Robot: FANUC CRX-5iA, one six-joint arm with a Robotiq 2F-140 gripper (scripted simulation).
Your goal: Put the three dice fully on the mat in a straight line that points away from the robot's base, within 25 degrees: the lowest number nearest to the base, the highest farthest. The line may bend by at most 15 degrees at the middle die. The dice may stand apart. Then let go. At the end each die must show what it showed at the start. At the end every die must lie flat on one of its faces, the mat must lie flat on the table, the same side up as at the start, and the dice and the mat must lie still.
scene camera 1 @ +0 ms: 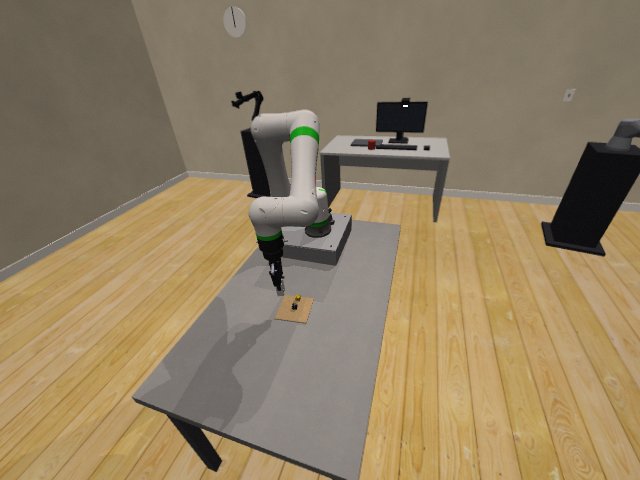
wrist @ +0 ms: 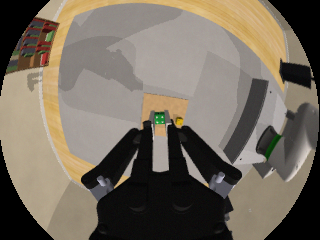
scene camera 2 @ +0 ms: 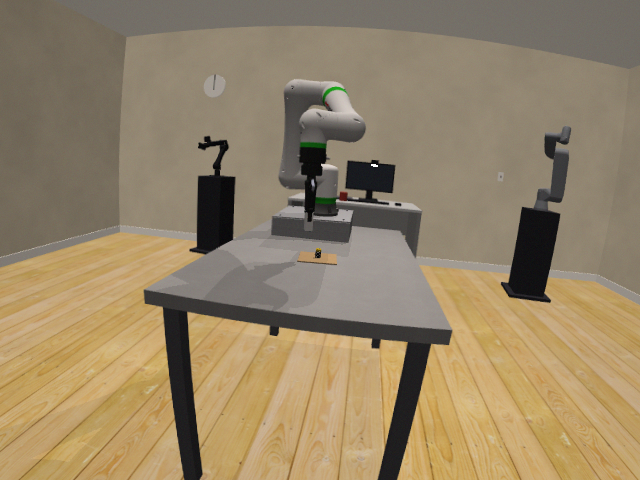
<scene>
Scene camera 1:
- tan mat: 285,312
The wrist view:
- gripper: 159,116
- tan mat: 177,107
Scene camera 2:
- gripper: 308,230
</scene>
